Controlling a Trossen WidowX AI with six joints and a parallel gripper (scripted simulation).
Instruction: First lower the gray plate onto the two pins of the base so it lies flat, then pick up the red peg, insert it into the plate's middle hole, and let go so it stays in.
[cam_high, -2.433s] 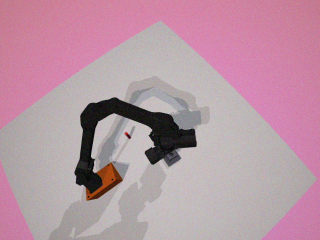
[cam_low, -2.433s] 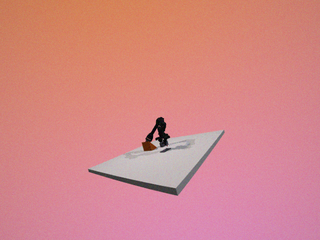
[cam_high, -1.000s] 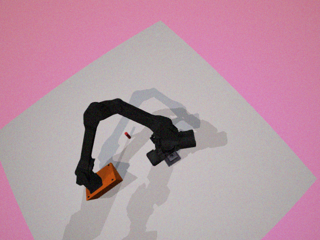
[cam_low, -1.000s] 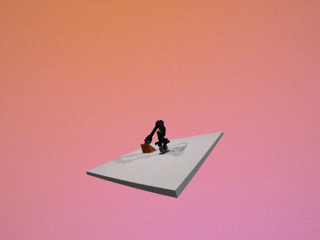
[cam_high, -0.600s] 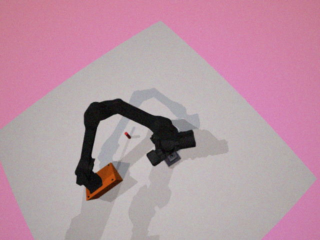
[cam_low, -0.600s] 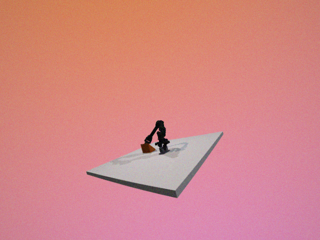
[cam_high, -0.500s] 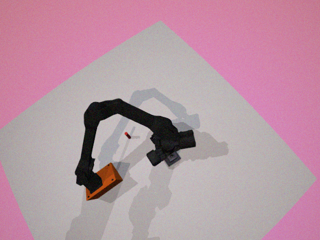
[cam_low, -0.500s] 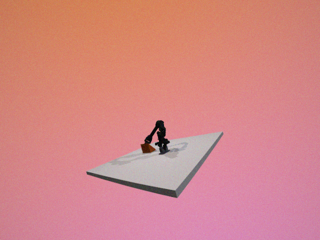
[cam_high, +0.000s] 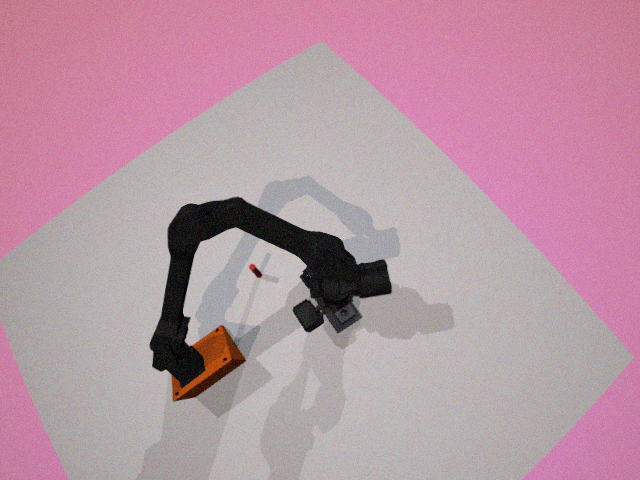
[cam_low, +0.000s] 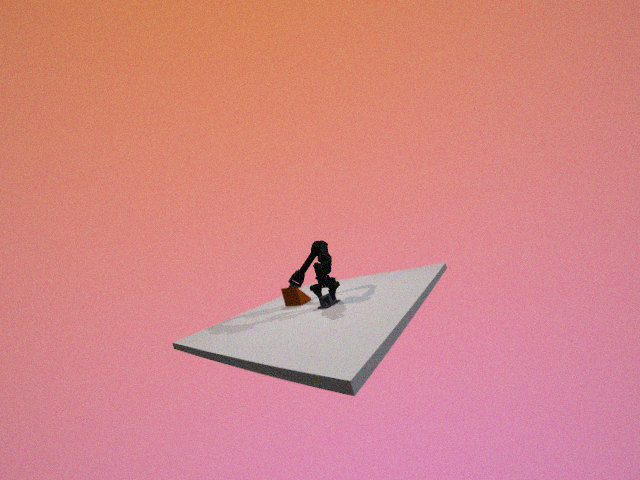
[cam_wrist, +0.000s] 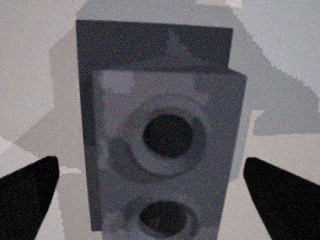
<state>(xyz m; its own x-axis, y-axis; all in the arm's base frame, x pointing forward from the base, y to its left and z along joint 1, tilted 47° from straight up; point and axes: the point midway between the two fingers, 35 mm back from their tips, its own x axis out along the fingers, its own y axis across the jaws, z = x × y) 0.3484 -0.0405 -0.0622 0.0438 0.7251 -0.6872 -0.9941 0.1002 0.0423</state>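
Now: gripper tip 20 mm below the gray plate. The rest, counted from my gripper tip: red peg 100 mm behind, 180 mm to the left, 20 mm above.
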